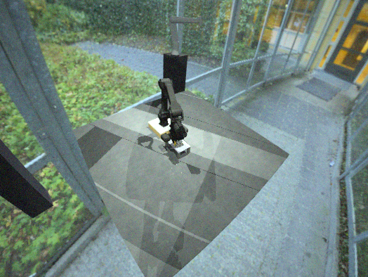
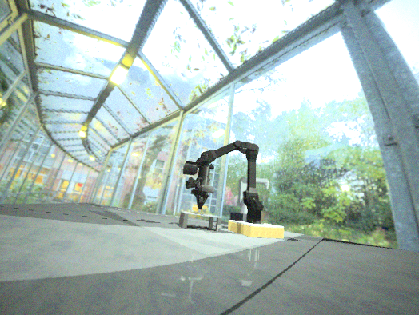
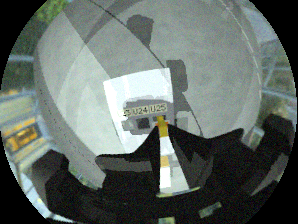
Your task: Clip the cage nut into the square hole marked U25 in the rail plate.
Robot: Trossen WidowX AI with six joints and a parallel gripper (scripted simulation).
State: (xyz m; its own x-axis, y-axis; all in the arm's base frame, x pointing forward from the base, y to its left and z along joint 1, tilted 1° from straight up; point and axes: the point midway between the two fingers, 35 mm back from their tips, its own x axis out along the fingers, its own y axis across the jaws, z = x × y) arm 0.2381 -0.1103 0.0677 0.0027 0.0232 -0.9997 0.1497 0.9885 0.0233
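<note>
My gripper tip is 10 mm above the yellow cage nut. From my gripper tip the other things lie so: label strip (30 mm ahead, 30 mm to the left, 20 mm below).
</note>
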